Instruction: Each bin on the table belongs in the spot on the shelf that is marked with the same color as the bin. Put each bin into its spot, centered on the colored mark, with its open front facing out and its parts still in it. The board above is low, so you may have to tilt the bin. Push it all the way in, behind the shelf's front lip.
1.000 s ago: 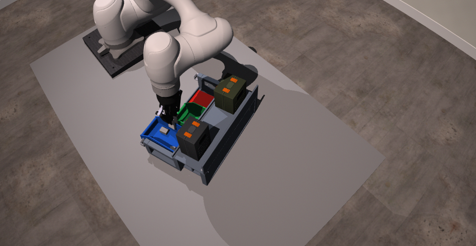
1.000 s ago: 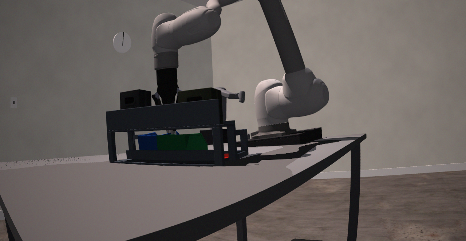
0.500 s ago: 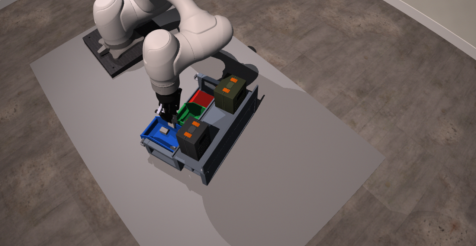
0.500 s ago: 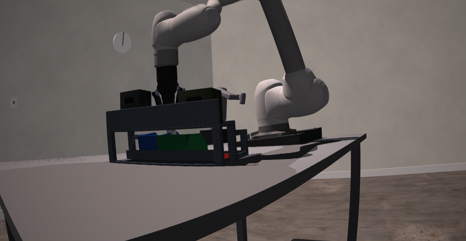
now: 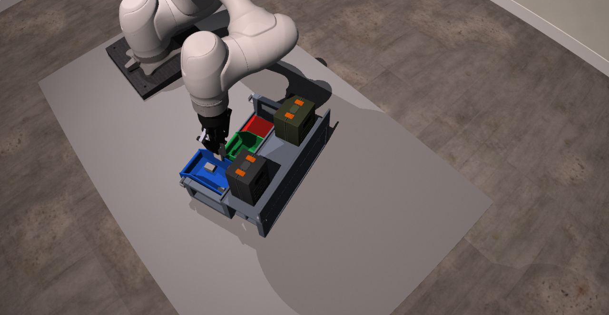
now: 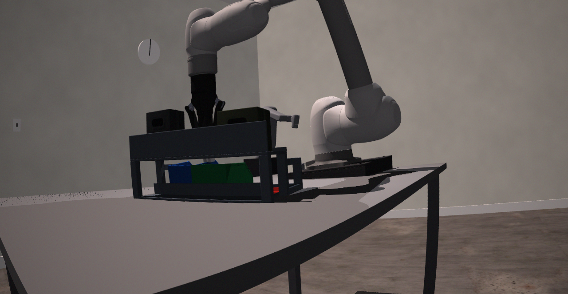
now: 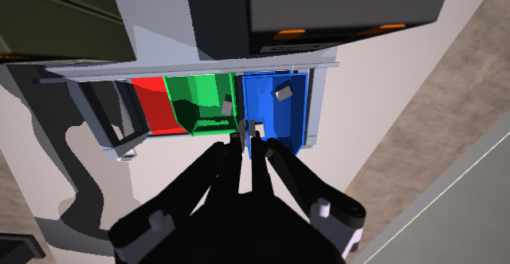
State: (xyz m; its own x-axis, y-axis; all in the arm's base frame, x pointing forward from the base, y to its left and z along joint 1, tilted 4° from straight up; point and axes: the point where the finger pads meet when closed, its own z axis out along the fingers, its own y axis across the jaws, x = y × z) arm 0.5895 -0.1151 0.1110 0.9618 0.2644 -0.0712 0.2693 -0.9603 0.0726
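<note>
Now: hand 7 cm above the blue bin, 5 cm to the left of it and 1 cm short of it. The rest, counted from my hand: olive case 21 cm to the left, 9 cm ahead, 3 cm above; black case 15 cm ahead, 4 cm above, 1 cm to the right; green bin 8 cm to the left, 8 cm below, 3 cm ahead.
</note>
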